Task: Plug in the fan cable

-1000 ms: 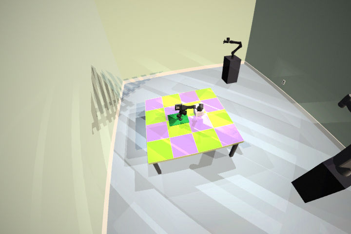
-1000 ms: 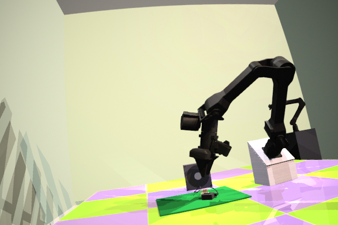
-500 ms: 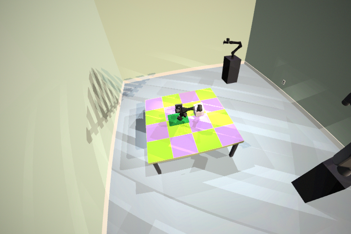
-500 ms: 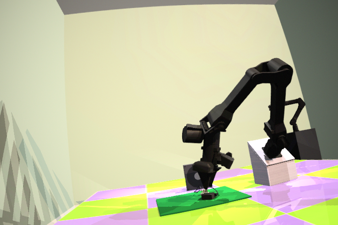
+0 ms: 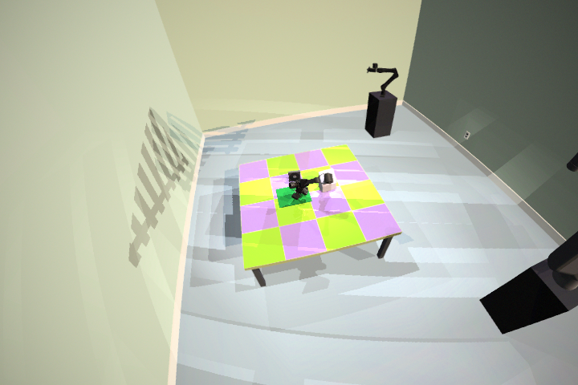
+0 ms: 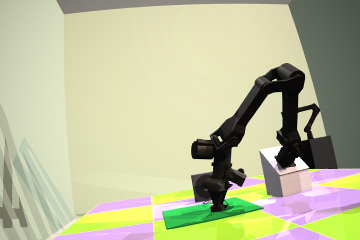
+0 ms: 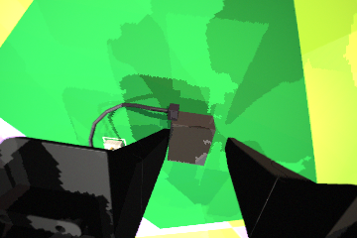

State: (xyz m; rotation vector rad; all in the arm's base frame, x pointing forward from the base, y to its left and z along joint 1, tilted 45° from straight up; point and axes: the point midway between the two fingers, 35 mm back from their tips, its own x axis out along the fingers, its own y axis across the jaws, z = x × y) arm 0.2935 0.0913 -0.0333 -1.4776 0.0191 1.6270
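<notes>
Right now my gripper tip is 10 mm to the left of the black fan plug and 10 mm above it. Round my gripper tip: fan 30 mm behind, 240 mm to the right, 40 mm above; then green board 30 mm ahead, 50 mm to the right, 30 mm below; then four-pin header 10 mm behind, 90 mm to the right, 20 mm below.
</notes>
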